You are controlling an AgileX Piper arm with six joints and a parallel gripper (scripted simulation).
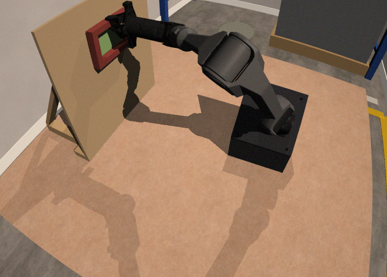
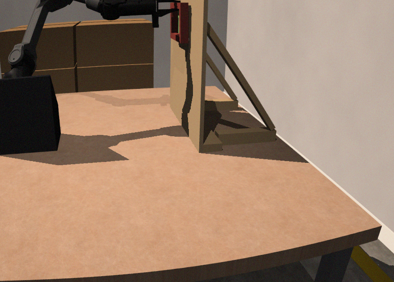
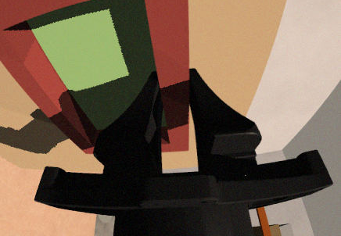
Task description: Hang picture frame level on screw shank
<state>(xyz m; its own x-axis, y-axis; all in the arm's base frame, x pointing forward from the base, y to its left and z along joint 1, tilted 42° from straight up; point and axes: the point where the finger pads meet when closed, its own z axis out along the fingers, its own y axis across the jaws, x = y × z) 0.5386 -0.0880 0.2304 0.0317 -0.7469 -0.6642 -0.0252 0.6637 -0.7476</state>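
Right now my hand is 10 mm short of the picture frame and 50 mm above it. Also, from my hand: tan board (30 mm ahead, 170 mm below).
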